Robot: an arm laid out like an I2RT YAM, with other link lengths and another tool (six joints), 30 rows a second.
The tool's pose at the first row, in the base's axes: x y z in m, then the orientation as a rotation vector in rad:
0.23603, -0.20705, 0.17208, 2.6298, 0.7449, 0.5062
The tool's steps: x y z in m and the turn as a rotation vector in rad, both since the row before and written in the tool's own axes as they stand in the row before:
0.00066, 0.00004, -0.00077, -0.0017, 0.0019, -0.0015
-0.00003, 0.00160, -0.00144, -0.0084, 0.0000, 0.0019
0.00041, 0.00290, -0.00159, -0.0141, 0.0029, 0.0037
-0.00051, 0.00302, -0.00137, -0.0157, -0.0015, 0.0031
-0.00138, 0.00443, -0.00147, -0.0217, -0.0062, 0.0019
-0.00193, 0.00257, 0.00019, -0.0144, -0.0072, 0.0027
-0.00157, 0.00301, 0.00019, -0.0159, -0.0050, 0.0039
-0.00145, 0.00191, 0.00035, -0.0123, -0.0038, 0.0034
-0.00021, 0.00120, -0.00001, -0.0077, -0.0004, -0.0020
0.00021, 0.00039, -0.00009, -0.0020, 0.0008, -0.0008
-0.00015, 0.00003, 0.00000, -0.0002, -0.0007, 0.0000
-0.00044, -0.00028, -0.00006, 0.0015, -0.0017, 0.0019
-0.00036, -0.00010, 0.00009, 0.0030, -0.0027, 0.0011
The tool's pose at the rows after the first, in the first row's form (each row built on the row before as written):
0.23624, -0.20653, 0.17293, 2.6274, 0.7466, 0.5088
0.23628, -0.20747, 0.17487, 2.6206, 0.7405, 0.5114
0.23714, -0.20915, 0.17762, 2.6092, 0.7305, 0.5197
0.23737, -0.21147, 0.18003, 2.5963, 0.7192, 0.5223
0.23740, -0.21533, 0.18299, 2.5777, 0.7053, 0.5196
0.23694, -0.21846, 0.18360, 2.5663, 0.6933, 0.5142
0.23691, -0.22172, 0.18455, 2.5538, 0.6799, 0.5124
0.23661, -0.22410, 0.18488, 2.5443, 0.6692, 0.5112
0.23687, -0.22514, 0.18546, 2.5362, 0.6683, 0.5116
0.23714, -0.22530, 0.18579, 2.5339, 0.6687, 0.5128
0.23703, -0.22540, 0.18577, 2.5338, 0.6684, 0.5119
0.23654, -0.22540, 0.18557, 2.5362, 0.6661, 0.5100
0.23625, -0.22555, 0.18536, 2.5398, 0.6650, 0.5062

